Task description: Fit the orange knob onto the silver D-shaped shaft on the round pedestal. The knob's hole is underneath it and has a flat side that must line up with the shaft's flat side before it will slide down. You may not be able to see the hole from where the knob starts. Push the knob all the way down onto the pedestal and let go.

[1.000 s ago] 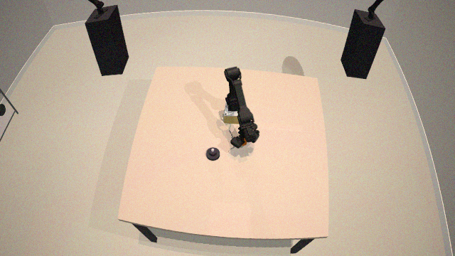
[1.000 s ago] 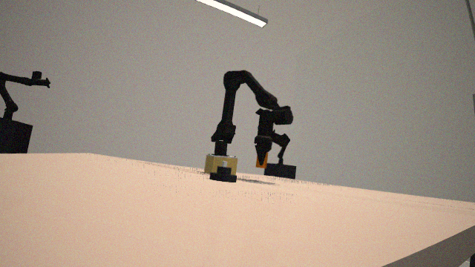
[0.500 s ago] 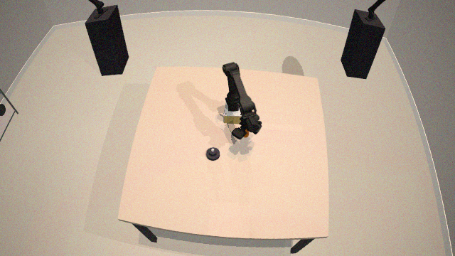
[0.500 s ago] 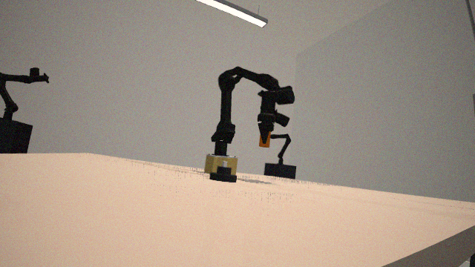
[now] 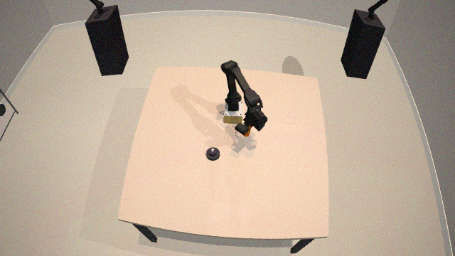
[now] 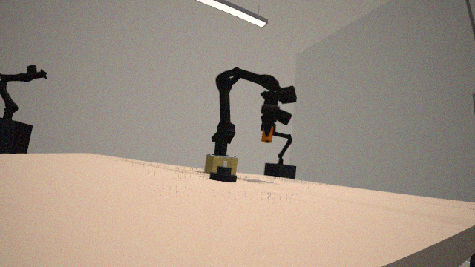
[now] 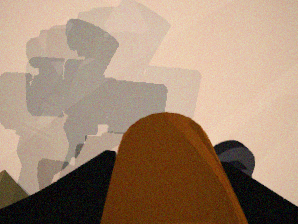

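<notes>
Right now my gripper tip is 10 mm past the orange knob, 10 mm to the right of it and 30 mm below it. The rest, counted from my gripper tip: round pedestal 50 mm ahead, 190 mm to the right, 140 mm below.
</notes>
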